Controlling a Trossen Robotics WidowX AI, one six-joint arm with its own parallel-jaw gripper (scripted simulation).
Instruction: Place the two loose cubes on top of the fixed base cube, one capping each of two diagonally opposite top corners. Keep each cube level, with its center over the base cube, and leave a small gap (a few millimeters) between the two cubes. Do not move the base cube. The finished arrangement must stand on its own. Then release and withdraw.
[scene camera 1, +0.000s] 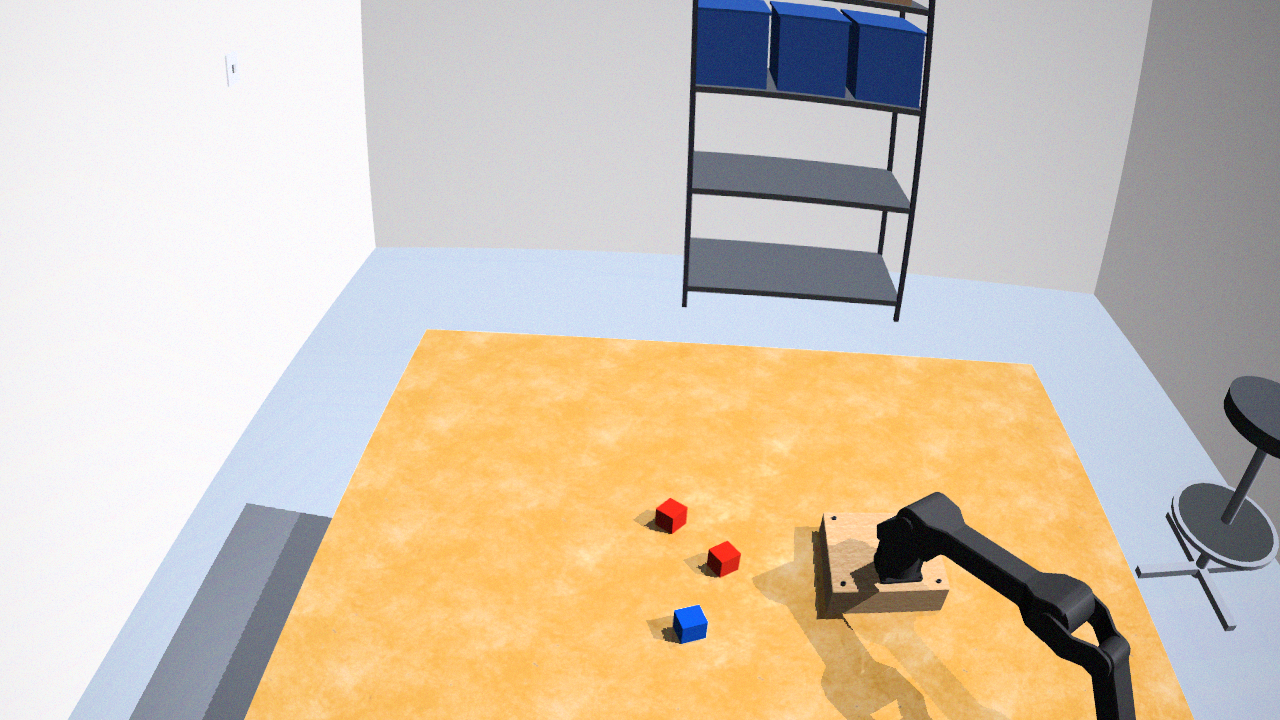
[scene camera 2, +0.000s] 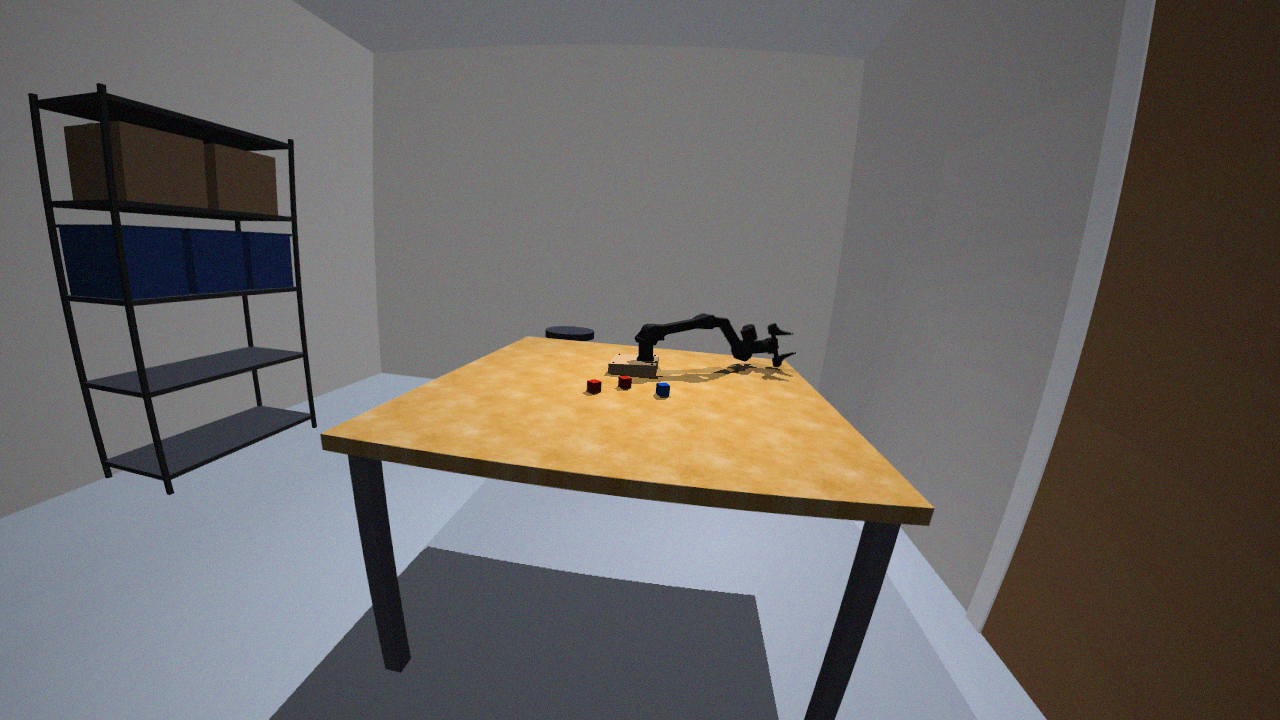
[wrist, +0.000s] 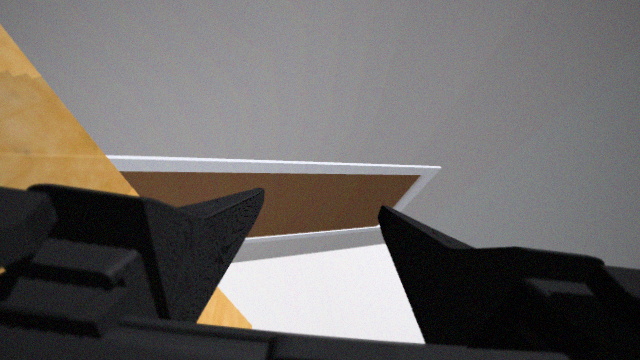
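My gripper (wrist: 323, 203): open, holding nothing. Blue cube (scene camera 1: 690, 624) present, out of frame in the wrist view.
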